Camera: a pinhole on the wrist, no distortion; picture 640 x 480 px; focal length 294.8 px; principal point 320.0 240.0 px. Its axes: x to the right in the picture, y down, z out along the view. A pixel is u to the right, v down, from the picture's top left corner.
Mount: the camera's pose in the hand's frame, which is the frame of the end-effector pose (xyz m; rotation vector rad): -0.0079 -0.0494 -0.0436 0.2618 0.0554 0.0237
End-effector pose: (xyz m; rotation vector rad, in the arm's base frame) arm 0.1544 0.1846 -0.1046 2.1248 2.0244 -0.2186
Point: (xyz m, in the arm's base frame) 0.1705 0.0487 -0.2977
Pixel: 209.5 404.9
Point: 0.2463 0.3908 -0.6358
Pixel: 513.3 382.2
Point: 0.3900 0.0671 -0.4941
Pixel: outside the picture
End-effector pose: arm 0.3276 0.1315 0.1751 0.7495 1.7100 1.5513
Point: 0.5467 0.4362 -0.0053
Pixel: 402.3 242.9
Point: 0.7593 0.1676 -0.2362
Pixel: 200.2 96.3
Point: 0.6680 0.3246 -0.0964
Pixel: 298.0 185.9
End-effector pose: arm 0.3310 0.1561 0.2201 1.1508 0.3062 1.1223
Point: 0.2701 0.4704 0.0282
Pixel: behind the camera
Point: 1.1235 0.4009 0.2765
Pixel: 598.3 133.3
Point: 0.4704 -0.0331 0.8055
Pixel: outside the picture
